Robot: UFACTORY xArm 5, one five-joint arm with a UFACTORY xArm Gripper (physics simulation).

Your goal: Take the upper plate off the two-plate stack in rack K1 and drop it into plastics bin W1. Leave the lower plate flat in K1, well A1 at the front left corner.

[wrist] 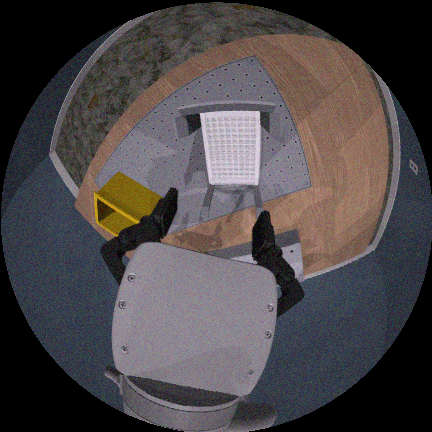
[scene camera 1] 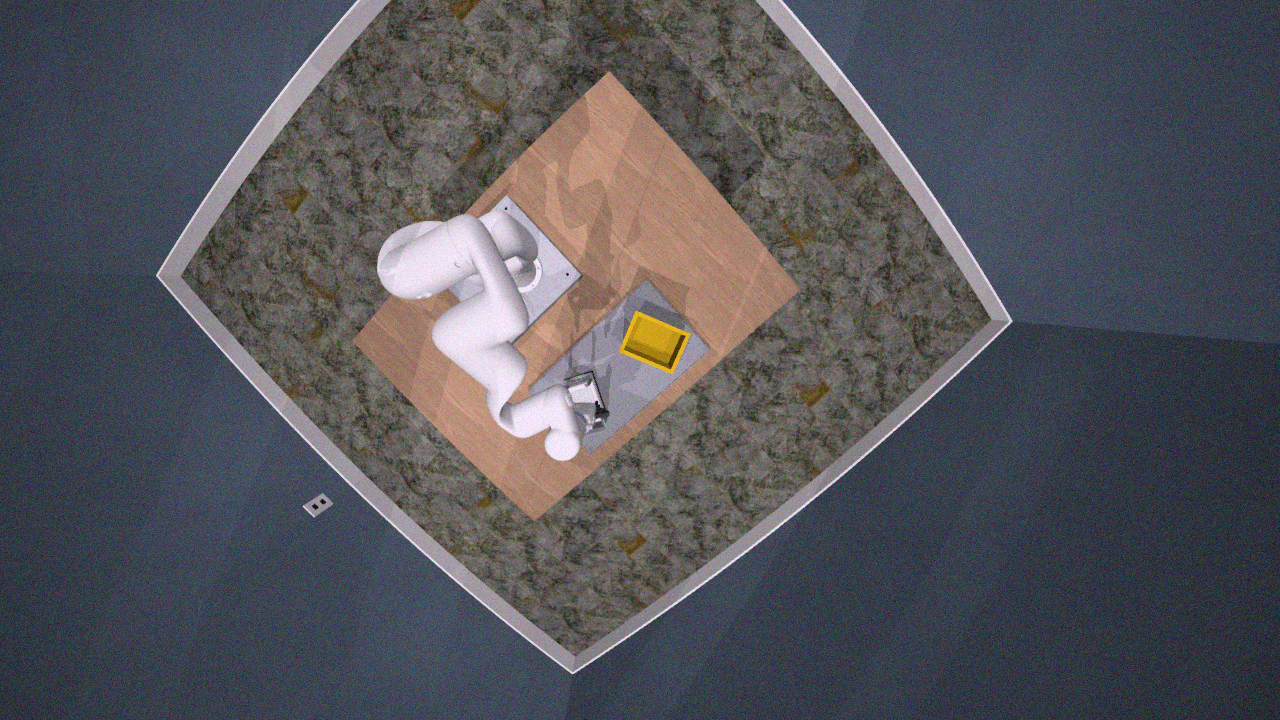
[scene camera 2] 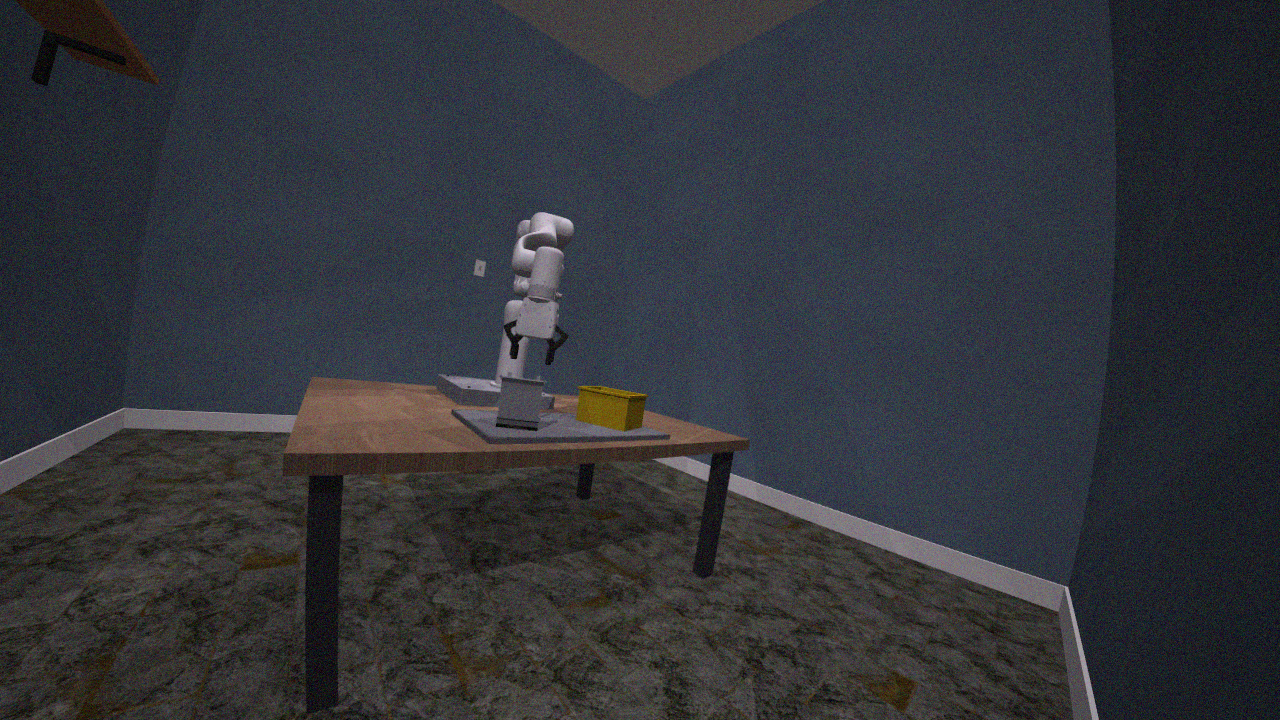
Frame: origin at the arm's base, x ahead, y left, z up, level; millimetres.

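Seen in the pictures: gripper, fingertip midpoint: (wrist: 217, 208) (scene camera 1: 580, 406) (scene camera 2: 530, 361); arm's base, link origin: (scene camera 1: 521, 271).
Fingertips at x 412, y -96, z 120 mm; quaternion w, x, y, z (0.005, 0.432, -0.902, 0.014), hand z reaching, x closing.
Note:
Pixels of each thing's top centre, then the offset from my fingertips to it. Level surfaces: height alone.
- white many-welled plate, top centre: (wrist: 231, 149) (scene camera 1: 585, 405) dx +20, dy -21, dz -104 mm
- grey rack K1, top centre: (wrist: 230, 173) (scene camera 2: 523, 375) (scene camera 1: 581, 409) dx +14, dy -19, dz -36 mm
- yellow bin W1, top centre: (wrist: 119, 225) (scene camera 1: 654, 342) (scene camera 2: 613, 390) dx +1, dy +269, dz -56 mm
- wooden table, surface height: dz -169 mm
A white many-welled plate (wrist: 232, 147) lies flat in the grey rack K1 (wrist: 227, 106) (scene camera 2: 520, 401) in the wrist view; it is the top plate. The lower plate is hidden beneath it, and I cannot make out well A1. The yellow bin W1 (scene camera 1: 655, 336) (scene camera 2: 611, 409) (wrist: 134, 192) stands upright beside the rack, apart from it. My gripper (scene camera 2: 532, 356) (wrist: 217, 208) is open and empty. In scene camera 2 it hangs above the rack, with a gap between the fingertips and the rack. In scene camera 1 the arm partly hides the rack and plate.
The rack and bin stand on a grey perforated board (scene camera 1: 631, 398) (scene camera 2: 483, 424) (wrist: 235, 82) on a wooden table (scene camera 1: 608, 125) (scene camera 2: 375, 420) (wrist: 345, 130). The arm's base plate (scene camera 1: 556, 277) (scene camera 2: 469, 390) lies behind the board in scene camera 2. A table edge runs close to the board.

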